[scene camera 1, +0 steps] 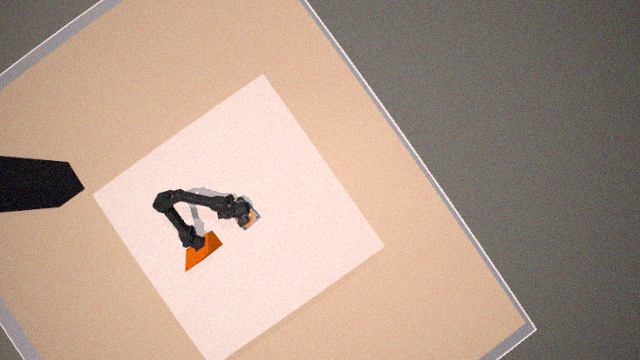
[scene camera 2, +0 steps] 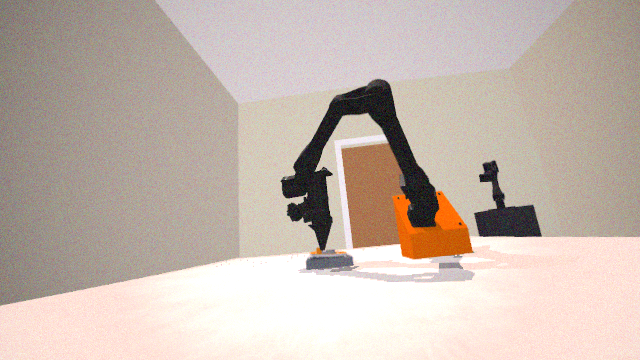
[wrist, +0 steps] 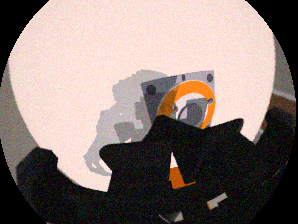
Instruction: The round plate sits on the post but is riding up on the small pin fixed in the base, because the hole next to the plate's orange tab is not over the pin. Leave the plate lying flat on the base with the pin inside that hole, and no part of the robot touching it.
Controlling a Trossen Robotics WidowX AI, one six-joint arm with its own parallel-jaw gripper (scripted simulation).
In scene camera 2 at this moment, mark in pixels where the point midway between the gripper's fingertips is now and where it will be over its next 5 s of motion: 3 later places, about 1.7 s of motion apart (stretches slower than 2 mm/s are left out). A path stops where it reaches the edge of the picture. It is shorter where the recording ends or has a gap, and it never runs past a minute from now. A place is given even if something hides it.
The gripper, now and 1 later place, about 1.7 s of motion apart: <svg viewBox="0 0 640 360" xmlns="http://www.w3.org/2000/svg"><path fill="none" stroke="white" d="M322 250L310 249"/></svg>
